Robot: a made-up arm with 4 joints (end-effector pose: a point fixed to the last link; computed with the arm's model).
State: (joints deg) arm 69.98 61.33 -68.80 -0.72
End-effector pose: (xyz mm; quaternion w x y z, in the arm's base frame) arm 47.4 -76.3 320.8 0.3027 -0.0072 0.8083 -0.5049
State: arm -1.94 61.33 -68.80 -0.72
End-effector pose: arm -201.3 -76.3 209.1 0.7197 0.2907 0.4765 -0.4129
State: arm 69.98 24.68 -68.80 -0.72
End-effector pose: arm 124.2 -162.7 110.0 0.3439 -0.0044 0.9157 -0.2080
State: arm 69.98 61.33 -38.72 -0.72
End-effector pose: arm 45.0 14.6 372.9 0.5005 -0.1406 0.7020 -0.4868
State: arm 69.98 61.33 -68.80 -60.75
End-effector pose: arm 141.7 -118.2 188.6 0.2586 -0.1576 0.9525 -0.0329
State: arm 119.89 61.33 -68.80 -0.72
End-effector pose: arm 204.3 -76.3 203.7 0.0665 0.2195 -0.8606 0.4548
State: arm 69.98 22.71 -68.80 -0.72
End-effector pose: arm 128.7 -163.1 97.7 0.3451 -0.0042 0.9189 -0.1911
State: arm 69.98 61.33 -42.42 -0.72
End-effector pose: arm 48.2 3.2 367.4 0.4777 -0.1245 0.7179 -0.4908
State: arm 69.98 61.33 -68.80 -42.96
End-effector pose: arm 116.9 -123.2 233.9 0.2798 -0.1158 0.9359 -0.1798
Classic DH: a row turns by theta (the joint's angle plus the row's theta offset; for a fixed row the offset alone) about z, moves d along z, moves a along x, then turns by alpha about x. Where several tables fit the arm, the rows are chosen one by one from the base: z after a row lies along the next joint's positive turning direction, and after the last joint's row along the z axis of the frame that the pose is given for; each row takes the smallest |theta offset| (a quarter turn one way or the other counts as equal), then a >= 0, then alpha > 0; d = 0 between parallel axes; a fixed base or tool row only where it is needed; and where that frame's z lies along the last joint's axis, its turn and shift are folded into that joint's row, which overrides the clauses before.
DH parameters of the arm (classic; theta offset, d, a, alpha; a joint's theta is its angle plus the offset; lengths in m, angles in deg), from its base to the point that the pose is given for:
base (fixed): 0 0.0936 0 -90
joint 1: 0 0.2192 0.0454 -90
joint 2: 0 0.0627 0.0619 -90
joint 3: 90 0.1922 0.1009 90
joint 4: 90 -0.1432 0.163 90
tool (fixed): 90 0.0394 0 0

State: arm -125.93 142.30 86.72 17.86
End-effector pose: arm 248.7 524.7 92.2 0.1390 -0.2996 0.4447 0.8326
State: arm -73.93 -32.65 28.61 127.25
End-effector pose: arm 192.8 93.2 121.6 0.3638 0.4898 -0.1002 0.7860
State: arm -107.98 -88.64 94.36 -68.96
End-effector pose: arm 136.2 20.6 405.6 0.1611 -0.0102 0.9713 -0.1745
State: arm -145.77 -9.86 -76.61 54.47
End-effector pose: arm -141.0 -91.6 99.4 0.7660 0.3042 -0.5170 0.2312
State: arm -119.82 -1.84 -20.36 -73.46
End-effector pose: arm -243.3 19.1 38.1 0.5090 -0.3986 -0.6147 -0.4519
